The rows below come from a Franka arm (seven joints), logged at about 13 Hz.
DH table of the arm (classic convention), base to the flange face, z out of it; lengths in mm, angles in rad. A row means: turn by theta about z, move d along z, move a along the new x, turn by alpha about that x. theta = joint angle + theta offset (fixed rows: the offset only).
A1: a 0  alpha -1.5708  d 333  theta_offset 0
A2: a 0  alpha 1.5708  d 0  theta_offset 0
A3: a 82.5  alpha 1.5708  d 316  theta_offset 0
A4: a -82.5  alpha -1.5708  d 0  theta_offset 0
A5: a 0  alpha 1.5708  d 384  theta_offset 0
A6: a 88  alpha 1.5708  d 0  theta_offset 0
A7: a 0  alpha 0  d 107  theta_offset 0
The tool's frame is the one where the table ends.
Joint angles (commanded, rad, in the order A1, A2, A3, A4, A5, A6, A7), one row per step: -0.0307, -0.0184, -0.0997, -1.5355, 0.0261, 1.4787, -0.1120; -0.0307, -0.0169, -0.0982, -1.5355, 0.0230, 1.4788, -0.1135; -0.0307, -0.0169, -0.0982, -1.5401, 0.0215, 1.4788, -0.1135; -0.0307, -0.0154, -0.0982, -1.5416, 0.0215, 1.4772, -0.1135; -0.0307, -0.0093, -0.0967, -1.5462, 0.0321, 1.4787, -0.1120; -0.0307, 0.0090, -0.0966, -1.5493, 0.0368, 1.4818, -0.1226; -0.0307, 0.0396, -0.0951, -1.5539, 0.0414, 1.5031, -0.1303; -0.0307, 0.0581, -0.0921, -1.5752, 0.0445, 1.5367, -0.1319; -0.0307, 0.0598, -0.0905, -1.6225, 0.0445, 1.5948, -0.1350; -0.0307, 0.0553, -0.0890, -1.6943, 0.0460, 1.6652, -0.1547; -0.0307, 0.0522, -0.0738, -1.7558, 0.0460, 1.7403, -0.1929; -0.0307, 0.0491, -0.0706, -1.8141, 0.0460, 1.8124, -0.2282
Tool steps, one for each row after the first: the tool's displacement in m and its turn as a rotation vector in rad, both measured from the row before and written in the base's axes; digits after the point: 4 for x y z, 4 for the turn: 0.0005, 0.0004, -0.0008, -0.0030, 0.0018, 0.0028; -0.0001, -0.0002, -0.0021, -0.0009, 0.0048, -0.0001; 0.0003, 0.0000, -0.0016, 0.0004, 0.0046, 0.0000; 0.0022, 0.0019, -0.0053, 0.0110, 0.0079, 0.0004; 0.0057, 0.0004, -0.0111, 0.0059, 0.0172, 0.0107; 0.0110, 0.0007, -0.0173, 0.0040, 0.0131, 0.0084; 0.0079, 0.0013, -0.0177, 0.0023, 0.0058, 0.0031; 0.0040, 0.0001, -0.0186, -0.0011, -0.0091, 0.0022; 0.0008, 0.0004, -0.0257, 0.0027, -0.0042, 0.0177; 0.0018, 0.0079, -0.0213, 0.0012, -0.0184, 0.0499; -0.0001, 0.0013, -0.0200, -0.0003, -0.0183, 0.0353
